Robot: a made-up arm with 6 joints. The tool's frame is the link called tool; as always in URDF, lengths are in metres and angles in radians. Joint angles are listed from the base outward.
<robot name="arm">
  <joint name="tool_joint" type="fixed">
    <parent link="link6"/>
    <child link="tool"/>
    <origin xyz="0 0 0" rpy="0 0 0"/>
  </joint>
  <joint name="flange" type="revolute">
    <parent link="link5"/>
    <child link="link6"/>
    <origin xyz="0 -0.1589 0" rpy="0 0 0"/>
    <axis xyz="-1 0 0"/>
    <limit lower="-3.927" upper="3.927"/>
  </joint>
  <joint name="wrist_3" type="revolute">
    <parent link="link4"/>
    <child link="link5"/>
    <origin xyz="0.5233 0 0" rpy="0 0 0"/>
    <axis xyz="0 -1 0"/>
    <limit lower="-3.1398" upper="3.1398"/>
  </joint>
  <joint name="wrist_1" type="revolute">
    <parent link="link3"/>
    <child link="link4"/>
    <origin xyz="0 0 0" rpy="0 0 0"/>
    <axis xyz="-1 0 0"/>
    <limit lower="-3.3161" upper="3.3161"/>
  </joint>
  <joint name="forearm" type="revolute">
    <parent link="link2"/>
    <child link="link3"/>
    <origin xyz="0 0 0.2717" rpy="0 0 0"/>
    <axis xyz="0 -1 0"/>
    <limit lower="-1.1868" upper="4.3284"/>
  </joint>
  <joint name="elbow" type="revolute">
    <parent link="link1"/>
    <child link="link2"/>
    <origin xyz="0 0 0" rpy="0 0 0"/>
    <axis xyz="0 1 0"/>
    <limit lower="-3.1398" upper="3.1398"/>
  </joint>
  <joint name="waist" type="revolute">
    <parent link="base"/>
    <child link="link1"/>
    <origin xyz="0 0 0.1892" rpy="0 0 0"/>
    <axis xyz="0 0 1"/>
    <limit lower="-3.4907" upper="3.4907"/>
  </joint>
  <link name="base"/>
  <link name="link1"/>
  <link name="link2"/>
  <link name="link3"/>
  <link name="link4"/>
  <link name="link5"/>
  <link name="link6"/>
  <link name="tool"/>
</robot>
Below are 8 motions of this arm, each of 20 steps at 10 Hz.
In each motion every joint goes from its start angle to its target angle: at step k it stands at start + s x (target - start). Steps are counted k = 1, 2, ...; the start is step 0. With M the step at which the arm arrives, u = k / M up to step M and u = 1 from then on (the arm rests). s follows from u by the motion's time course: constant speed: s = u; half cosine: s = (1 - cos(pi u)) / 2; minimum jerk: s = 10 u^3 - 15 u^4 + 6 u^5.
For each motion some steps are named. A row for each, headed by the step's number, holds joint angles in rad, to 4 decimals.
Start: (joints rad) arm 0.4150 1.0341 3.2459 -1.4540 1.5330 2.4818
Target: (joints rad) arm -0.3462 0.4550 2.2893 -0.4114 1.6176 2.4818
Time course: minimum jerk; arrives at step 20
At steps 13, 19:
13: -0.1672 0.5912 2.5143 -0.6566 1.5977 2.4818
19: -0.3453 0.4557 2.2904 -0.4126 1.6175 2.4818

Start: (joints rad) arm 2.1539 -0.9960 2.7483 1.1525 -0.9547 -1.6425
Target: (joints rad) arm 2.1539 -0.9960 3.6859 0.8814 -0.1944 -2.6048
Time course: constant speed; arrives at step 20
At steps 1, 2, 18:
1: 2.1539 -0.9960 2.7952 1.1389 -0.9167 -1.6906
2: 2.1539 -0.9960 2.8421 1.1254 -0.8787 -1.7387
18: 2.1539 -0.9960 3.5921 0.9085 -0.2704 -2.5086

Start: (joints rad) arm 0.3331 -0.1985 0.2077 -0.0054 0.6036 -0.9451
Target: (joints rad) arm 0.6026 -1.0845 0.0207 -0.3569 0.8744 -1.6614
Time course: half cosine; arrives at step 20
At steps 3, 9, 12, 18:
3: 0.3478 -0.2468 0.1975 -0.0246 0.6184 -0.9841
9: 0.4468 -0.5722 0.1288 -0.1537 0.7178 -1.2472
12: 0.5095 -0.7784 0.0853 -0.2355 0.7808 -1.4139
18: 0.5960 -1.0628 0.0253 -0.3483 0.8678 -1.6439

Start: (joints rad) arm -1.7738 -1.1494 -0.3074 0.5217 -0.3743 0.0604
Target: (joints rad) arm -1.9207 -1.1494 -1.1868 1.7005 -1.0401 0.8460
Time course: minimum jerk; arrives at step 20
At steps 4, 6, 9, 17, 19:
4: -1.7823 -1.1494 -0.3583 0.5900 -0.4129 0.1059
6: -1.7978 -1.1494 -0.4508 0.7139 -0.4829 0.1885
9: -1.8336 -1.1494 -0.6652 1.0013 -0.6452 0.3800
17: -1.9168 -1.1494 -1.1634 1.6691 -1.0224 0.8251
19: -1.9205 -1.1494 -1.1858 1.6991 -1.0393 0.8451

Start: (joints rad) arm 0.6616 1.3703 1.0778 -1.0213 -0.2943 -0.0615
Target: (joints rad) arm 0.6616 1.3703 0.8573 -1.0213 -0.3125 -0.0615
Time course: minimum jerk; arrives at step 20
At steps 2, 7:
2: 0.6616 1.3703 1.0759 -1.0213 -0.2945 -0.0615
7: 0.6616 1.3703 1.0259 -1.0213 -0.2986 -0.0615

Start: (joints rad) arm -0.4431 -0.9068 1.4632 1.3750 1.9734 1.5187
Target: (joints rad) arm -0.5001 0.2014 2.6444 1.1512 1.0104 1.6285
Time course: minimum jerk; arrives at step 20
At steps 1, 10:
1: -0.4432 -0.9055 1.4646 1.3747 1.9723 1.5188
10: -0.4716 -0.3527 2.0538 1.2631 1.4919 1.5736

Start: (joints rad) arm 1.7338 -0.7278 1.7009 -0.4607 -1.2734 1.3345
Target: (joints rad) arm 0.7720 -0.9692 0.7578 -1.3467 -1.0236 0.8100
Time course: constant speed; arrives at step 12
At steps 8, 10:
8: 1.0926 -0.8887 1.0722 -1.0514 -1.1069 0.9848
10: 0.9323 -0.9290 0.9150 -1.1990 -1.0652 0.8974

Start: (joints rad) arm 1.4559 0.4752 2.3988 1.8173 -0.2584 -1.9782
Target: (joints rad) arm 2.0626 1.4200 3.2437 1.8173 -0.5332 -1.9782
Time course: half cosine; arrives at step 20
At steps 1, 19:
1: 1.4596 0.4810 2.4040 1.8173 -0.2601 -1.9782
19: 2.0589 1.4142 3.2385 1.8173 -0.5315 -1.9782

